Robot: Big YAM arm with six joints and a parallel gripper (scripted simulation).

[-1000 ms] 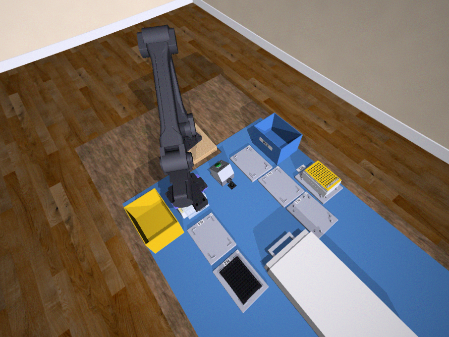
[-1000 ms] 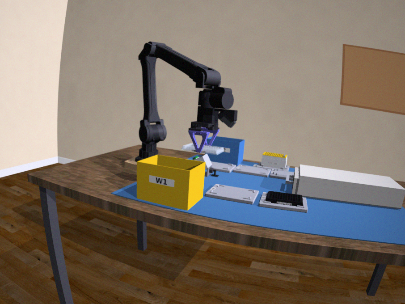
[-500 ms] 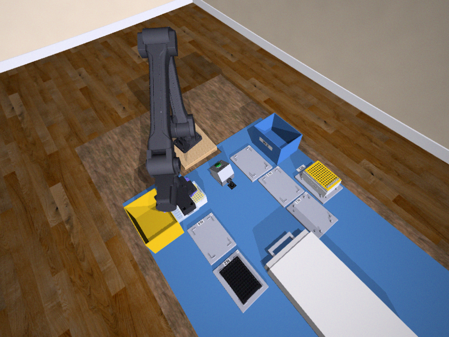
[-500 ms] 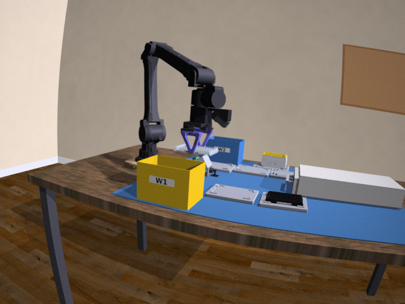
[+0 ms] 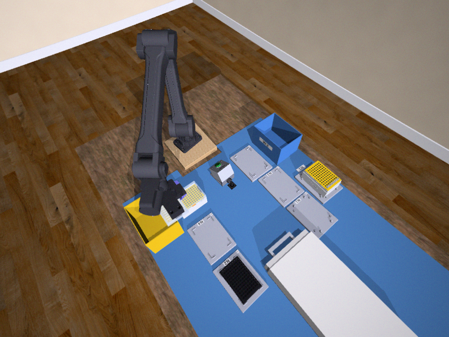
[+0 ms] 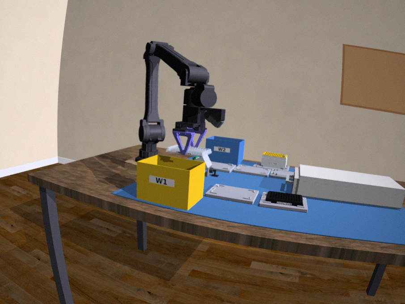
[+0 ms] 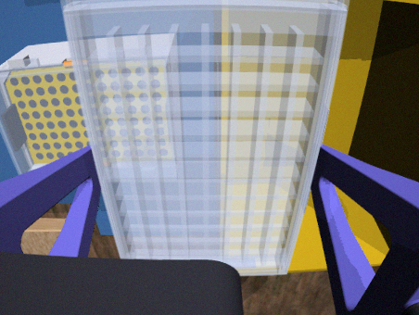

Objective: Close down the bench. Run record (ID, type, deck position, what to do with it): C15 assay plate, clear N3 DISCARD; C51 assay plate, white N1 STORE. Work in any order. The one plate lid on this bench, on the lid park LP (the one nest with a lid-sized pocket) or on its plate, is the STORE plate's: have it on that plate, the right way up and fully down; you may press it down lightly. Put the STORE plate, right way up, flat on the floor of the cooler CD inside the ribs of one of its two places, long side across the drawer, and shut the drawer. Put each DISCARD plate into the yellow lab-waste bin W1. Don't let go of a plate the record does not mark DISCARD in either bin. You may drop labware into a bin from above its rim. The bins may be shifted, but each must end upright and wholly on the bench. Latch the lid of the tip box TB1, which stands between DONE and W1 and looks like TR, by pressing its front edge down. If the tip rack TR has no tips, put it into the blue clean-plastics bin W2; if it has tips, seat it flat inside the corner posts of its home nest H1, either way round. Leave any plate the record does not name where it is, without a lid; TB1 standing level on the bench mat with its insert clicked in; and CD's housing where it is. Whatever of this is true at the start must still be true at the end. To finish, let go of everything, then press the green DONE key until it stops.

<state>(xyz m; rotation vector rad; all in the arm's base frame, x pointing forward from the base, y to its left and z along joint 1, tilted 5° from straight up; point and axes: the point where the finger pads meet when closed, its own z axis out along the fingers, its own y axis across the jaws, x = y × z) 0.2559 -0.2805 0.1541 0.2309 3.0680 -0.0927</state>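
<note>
Now: hand 4 cm past the green DONE key, 28 cm to the right of it and 8 cm above it. Also, from my hand: clear assay plate: right at my hand; then tip box lid: 2 cm behind, 8 cm to the left, 9 cm below; then yellow bin W1: 4 cm behind, 7 cm to the right, 11 cm below.
</note>
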